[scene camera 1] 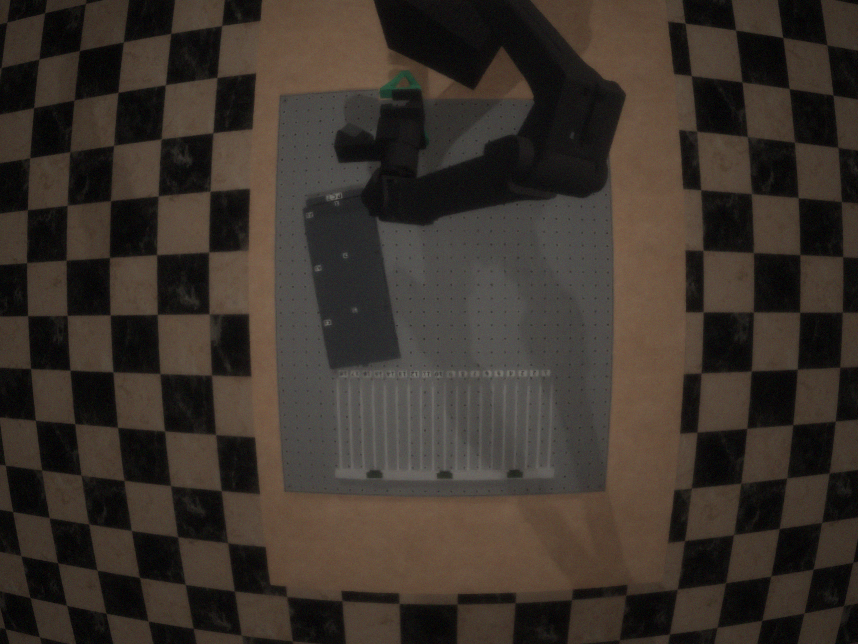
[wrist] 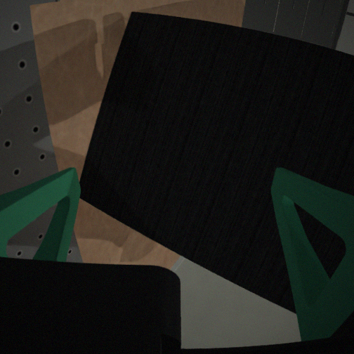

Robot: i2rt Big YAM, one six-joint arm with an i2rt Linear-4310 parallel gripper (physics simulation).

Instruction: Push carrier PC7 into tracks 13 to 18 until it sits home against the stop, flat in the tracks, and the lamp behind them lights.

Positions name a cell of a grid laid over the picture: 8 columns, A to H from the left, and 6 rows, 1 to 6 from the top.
Labels:
The gripper shows in scene camera 1 (D1) and in the wrist view (D4). A carrier PC7 shows in scene camera 1 (D3); in the wrist view it is out of frame.

